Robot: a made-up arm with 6 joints. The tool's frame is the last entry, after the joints. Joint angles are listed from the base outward. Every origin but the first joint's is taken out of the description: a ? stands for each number. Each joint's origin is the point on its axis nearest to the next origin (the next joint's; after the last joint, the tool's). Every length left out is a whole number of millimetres.
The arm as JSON. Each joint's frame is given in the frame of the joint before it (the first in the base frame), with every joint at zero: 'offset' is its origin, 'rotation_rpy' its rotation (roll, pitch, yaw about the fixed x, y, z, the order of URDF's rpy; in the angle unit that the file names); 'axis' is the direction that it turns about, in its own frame. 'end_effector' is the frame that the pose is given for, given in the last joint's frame.
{
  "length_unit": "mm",
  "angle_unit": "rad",
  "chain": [
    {
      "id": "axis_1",
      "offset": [
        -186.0,
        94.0,
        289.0
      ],
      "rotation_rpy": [
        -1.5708,
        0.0,
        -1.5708
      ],
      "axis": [
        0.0,
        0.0,
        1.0
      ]
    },
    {
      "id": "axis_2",
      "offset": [
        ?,
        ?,
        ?
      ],
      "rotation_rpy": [
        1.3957,
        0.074,
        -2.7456
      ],
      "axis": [
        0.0,
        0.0,
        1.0
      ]
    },
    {
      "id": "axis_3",
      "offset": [
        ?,
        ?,
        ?
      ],
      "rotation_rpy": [
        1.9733,
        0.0,
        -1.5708
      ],
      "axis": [
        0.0,
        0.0,
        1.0
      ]
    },
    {
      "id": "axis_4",
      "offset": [
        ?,
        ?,
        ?
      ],
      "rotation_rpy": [
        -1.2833,
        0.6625,
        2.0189
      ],
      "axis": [
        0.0,
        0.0,
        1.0
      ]
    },
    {
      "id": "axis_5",
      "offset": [
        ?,
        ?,
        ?
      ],
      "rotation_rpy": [
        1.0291,
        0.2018,
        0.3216
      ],
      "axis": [
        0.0,
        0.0,
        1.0
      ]
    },
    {
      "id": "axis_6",
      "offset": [
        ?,
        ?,
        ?
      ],
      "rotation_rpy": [
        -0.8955,
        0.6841,
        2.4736
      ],
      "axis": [
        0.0,
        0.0,
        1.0
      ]
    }
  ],
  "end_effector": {
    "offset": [
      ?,
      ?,
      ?
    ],
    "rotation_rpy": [
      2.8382,
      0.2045,
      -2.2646
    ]
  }
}
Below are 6 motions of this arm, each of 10 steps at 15 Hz.
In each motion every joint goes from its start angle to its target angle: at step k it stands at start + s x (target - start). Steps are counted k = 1, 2, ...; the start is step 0. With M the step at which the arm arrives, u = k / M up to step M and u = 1 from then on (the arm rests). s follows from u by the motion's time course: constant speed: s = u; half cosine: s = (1 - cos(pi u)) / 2; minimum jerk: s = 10 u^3 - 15 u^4 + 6 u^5.
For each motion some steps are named. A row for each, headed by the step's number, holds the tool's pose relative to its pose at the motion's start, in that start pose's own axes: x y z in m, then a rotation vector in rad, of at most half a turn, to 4 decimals.
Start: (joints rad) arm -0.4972 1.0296 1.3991 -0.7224 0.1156 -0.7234
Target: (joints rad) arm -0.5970 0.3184 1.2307 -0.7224 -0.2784 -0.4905
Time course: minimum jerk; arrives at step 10
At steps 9, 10:
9: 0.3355 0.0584 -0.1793 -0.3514 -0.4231 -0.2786
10: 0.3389 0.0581 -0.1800 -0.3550 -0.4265 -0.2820

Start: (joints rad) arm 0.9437 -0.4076 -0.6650 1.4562 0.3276 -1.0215
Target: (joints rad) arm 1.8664 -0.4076 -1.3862 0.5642 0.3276 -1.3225
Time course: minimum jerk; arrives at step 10
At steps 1, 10:
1: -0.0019 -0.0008 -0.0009 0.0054 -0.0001 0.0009
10: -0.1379 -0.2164 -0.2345 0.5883 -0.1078 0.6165

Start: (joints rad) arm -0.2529 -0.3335 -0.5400 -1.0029 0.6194 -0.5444
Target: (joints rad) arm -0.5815 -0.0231 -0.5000 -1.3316 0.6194 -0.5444
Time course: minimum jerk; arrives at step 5
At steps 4, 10:
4: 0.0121 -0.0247 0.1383 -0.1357 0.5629 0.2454
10: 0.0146 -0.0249 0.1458 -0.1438 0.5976 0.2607

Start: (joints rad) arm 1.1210 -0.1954 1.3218 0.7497 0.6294 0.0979
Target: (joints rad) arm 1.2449 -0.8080 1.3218 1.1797 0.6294 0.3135
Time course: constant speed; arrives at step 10
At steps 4, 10:
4: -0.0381 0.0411 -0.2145 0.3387 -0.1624 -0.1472
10: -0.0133 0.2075 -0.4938 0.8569 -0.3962 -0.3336

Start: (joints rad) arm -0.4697 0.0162 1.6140 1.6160 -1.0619 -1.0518
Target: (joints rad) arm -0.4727 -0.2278 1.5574 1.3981 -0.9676 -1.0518
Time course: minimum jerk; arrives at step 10
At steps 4, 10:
4: 0.0085 0.0238 0.0035 0.0261 -0.0056 -0.0349
10: 0.0320 0.0728 0.0070 0.0800 -0.0239 -0.1101

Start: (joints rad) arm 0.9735 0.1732 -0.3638 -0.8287 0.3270 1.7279
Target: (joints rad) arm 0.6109 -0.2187 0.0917 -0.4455 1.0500 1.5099
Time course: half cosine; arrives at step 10
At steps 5, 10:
5: -0.0976 -0.0984 -0.0298 0.0025 0.5372 -0.2979
10: -0.1951 -0.1263 -0.0765 0.2961 0.9985 -0.5458

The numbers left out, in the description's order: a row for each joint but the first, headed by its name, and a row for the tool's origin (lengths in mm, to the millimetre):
axis_2: 13.0 -44.0 0.0
axis_3: -281.0 19.0 0.0
axis_4: 111.0 -267.0 0.0
axis_5: -380.0 95.0 0.0
axis_6: 104.0 -105.0 0.0
tool: 23.0 -79.0 0.0

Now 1 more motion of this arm.
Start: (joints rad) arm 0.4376 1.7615 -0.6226 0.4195 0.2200 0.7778
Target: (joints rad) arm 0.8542 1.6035 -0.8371 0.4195 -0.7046 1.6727
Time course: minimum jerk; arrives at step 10
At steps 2, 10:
2: 0.0159 -0.0057 0.0039 -0.0423 -0.0328 0.0040
10: 0.3371 -0.0395 0.0382 -0.1993 -0.7683 0.0365

